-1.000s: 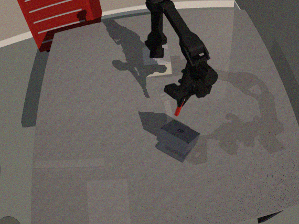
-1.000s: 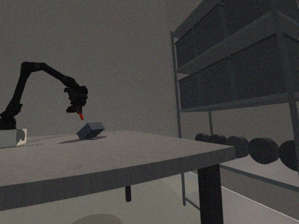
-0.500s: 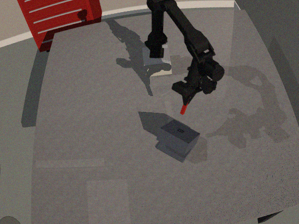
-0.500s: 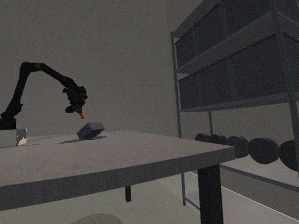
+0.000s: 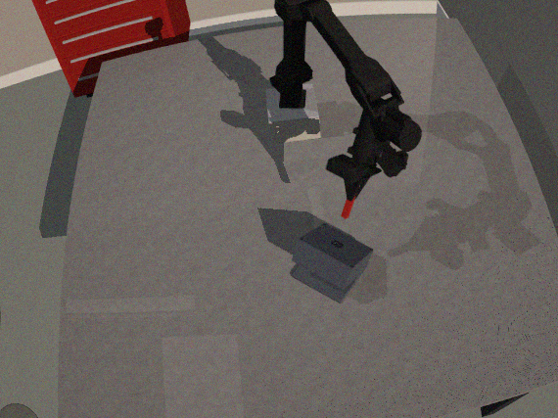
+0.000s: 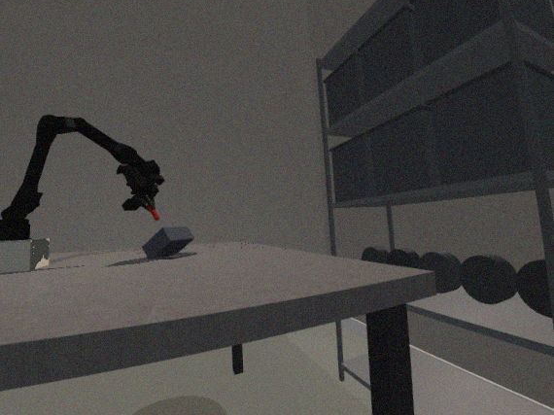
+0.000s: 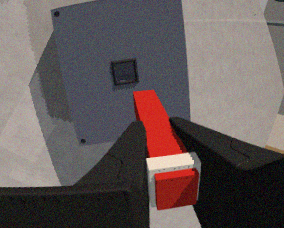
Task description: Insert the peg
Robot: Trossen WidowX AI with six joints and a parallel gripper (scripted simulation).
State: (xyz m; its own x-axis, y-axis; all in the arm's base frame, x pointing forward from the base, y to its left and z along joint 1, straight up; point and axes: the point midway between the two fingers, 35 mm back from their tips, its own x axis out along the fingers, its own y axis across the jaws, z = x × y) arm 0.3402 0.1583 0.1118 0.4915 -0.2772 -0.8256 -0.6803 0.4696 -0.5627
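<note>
Right now the sloped panel is 6 cm ahead of my gripper tip, 3 cm to the right of it and 12 cm below it. From my gripper tip the other things lie so: red square peg (1 cm behind, 1 cm above).
</note>
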